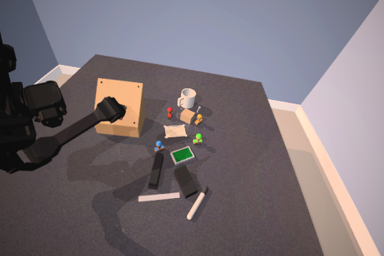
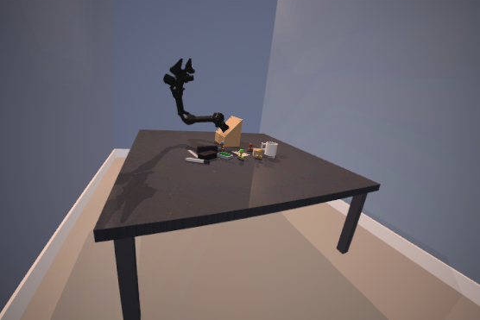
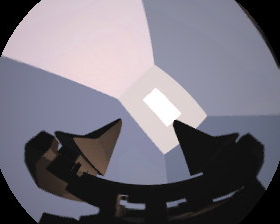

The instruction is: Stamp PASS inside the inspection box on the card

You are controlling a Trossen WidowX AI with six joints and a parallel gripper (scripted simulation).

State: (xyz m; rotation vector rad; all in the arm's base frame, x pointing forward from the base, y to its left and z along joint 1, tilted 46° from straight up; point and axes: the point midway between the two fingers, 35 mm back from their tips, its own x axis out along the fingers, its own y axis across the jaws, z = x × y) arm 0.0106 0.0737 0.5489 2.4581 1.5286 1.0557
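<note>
Now: the green-knobbed stamp 260 mm ahead of my gripper tip, 360 mm to the left of it and 560 mm below it. Round my gripper tip: black box: 250 mm ahead, 150 mm to the left, 560 mm below; then black bar: 130 mm ahead, 170 mm to the left, 570 mm below; then blue-knobbed stamp: 110 mm ahead, 260 mm to the left, 560 mm below.
</note>
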